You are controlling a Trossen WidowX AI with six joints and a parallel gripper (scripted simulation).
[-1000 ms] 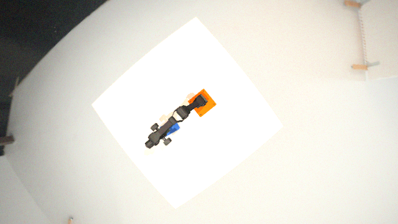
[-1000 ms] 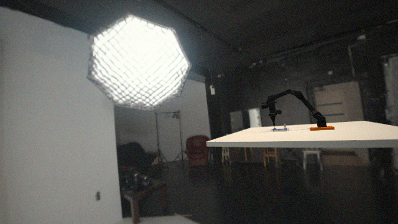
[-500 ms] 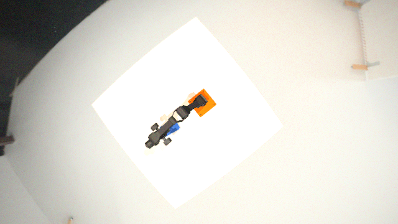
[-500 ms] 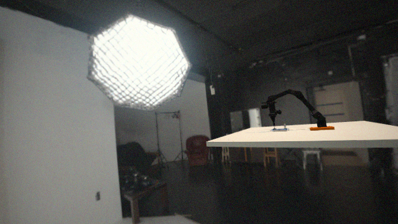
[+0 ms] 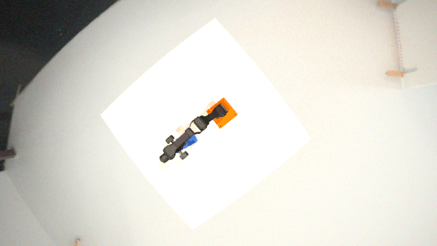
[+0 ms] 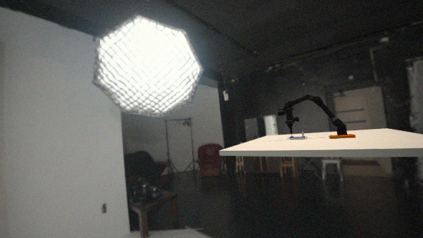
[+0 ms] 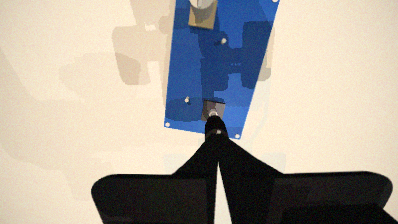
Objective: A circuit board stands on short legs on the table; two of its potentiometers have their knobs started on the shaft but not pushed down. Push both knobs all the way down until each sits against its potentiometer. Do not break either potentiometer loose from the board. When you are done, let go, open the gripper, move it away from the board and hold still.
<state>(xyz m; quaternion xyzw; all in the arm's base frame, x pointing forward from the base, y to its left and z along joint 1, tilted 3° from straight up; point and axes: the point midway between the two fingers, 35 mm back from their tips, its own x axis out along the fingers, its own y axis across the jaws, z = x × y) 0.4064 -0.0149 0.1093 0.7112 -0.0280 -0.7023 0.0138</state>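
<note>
Right now the grey potentiometer is 30 mm below my gripper tip. Also, from my gripper tip: pale grey knob: 100 mm behind, 10 mm to the right, 30 mm below.
</note>
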